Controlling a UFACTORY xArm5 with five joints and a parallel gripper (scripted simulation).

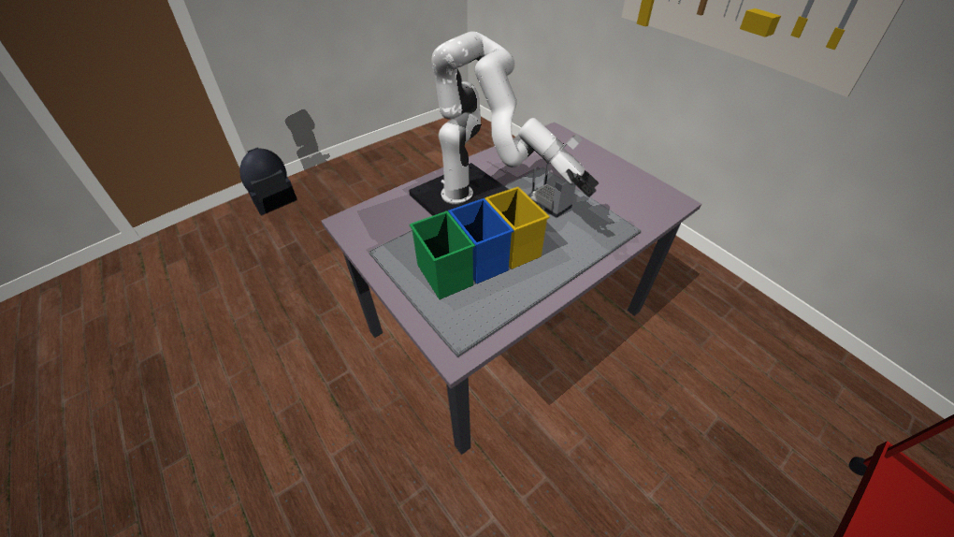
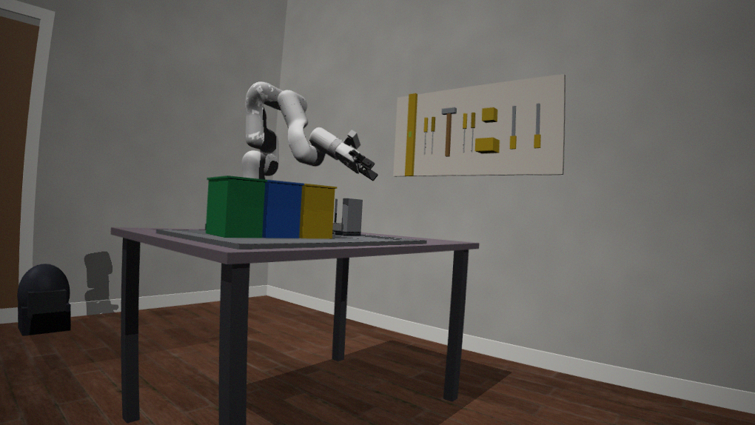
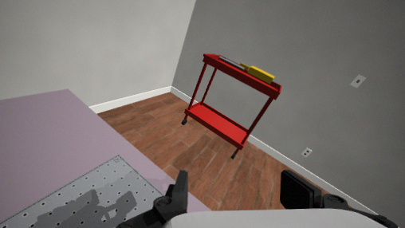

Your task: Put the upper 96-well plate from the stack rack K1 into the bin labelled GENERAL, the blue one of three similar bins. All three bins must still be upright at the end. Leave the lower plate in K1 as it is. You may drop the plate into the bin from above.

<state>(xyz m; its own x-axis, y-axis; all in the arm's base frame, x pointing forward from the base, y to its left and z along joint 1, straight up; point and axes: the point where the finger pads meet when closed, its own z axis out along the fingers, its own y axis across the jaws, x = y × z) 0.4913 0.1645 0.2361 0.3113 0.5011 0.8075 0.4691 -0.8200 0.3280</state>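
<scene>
Right now my hand is 23 cm past the 96-well plate, 9 cm to the right of it and 21 cm above it. Also, from my hand: green bin (18 cm behind, 45 cm to the right, 16 cm below); blue bin (16 cm behind, 32 cm to the right, 16 cm below); yellow bin (14 cm behind, 19 cm to the right, 16 cm below).
</scene>
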